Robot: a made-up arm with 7 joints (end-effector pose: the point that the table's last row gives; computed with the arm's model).
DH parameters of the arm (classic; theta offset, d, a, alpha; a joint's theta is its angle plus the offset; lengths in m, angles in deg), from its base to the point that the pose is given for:
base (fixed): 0 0.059 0 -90
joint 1: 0 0.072 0.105 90
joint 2: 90 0.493 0.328 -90
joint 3: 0 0.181 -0.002 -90
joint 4: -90 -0.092 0.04 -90
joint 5: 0 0.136 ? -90
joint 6: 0 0.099 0.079 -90
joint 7: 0 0.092 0.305 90
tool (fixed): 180 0.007 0 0
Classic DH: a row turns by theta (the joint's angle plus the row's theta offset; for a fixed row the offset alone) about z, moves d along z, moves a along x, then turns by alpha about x.
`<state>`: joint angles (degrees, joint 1 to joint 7).
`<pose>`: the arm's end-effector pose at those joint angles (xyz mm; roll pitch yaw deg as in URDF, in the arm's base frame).
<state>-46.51 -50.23 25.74 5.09 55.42 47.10 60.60</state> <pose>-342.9 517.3 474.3 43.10 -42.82 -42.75</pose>
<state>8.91 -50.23 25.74 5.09 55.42 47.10 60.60</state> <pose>147.3 517.3 577.0 9.06 3.31 -29.92</pose>
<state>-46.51 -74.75 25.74 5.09 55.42 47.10 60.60</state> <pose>-213.3 493.7 610.9 55.59 -28.24 -67.10</pose>
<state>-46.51 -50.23 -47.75 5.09 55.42 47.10 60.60</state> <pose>-263.3 525.6 412.3 136.45 -43.68 -76.52</pose>
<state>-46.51 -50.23 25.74 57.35 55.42 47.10 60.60</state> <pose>-197.5 615.3 514.2 67.25 -26.16 -102.56</pose>
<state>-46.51 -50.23 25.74 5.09 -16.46 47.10 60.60</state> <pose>-246.9 352.1 491.0 -122.74 -67.26 100.36</pose>
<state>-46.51 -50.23 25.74 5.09 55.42 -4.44 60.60</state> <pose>-292.6 701.8 581.6 13.98 -30.77 -69.83</pose>
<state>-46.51 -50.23 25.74 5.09 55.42 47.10 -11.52</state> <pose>-461.9 361.7 775.3 31.71 17.52 0.25</pose>
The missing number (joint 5, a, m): -0.085
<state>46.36 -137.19 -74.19 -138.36 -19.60 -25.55 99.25</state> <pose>714.6 -56.3 -51.6 -134.19 -33.48 144.18</pose>
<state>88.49 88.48 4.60 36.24 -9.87 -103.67 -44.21</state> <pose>860.1 147.3 707.9 -110.90 36.50 -144.62</pose>
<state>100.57 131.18 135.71 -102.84 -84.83 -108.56 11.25</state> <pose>449.9 -842.0 -113.6 55.00 -25.64 70.45</pose>
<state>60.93 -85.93 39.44 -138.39 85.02 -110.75 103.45</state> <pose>759.5 206.0 207.2 -10.01 25.02 97.34</pose>
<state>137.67 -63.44 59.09 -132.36 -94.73 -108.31 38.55</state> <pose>444.3 722.7 -678.8 -117.86 0.18 -107.53</pose>
